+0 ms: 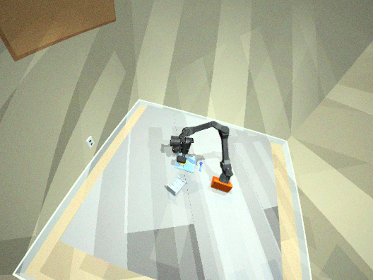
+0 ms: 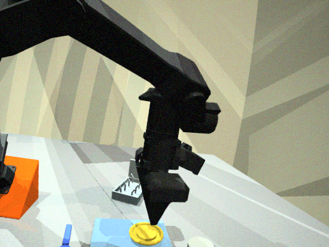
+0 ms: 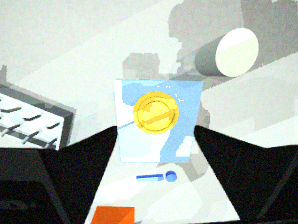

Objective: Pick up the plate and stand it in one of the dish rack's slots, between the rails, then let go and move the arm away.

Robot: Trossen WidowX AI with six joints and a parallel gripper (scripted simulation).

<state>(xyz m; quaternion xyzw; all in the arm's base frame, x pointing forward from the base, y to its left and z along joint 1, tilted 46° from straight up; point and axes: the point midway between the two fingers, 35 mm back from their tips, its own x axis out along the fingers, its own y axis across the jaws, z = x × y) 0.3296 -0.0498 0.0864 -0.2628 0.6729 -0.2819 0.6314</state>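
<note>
My gripper tip is now 50 mm above the yellow plate. The rest, counted from my gripper tip: blue spoon (150 mm behind, 20 mm to the right, 60 mm below); white cup (80 mm ahead, 80 mm to the right, 40 mm below); light blue mat (30 mm behind, 10 mm to the right, 60 mm below).
</note>
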